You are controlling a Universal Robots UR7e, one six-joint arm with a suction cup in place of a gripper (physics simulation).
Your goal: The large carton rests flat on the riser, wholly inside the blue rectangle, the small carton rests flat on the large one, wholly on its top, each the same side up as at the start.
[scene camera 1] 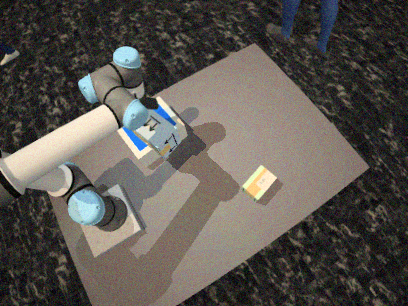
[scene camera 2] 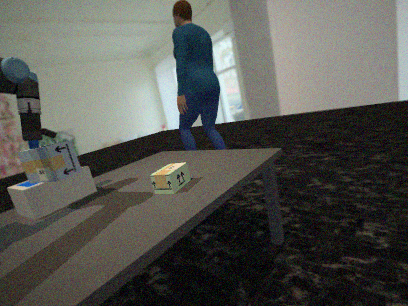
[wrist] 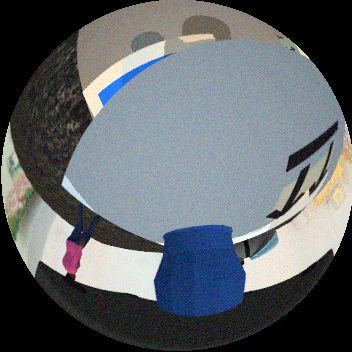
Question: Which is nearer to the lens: the large carton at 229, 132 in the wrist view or the white riser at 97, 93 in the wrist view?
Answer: The large carton.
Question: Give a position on a large carton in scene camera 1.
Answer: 161, 136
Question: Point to a small carton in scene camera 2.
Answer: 168, 180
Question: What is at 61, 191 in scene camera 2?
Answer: A white riser.
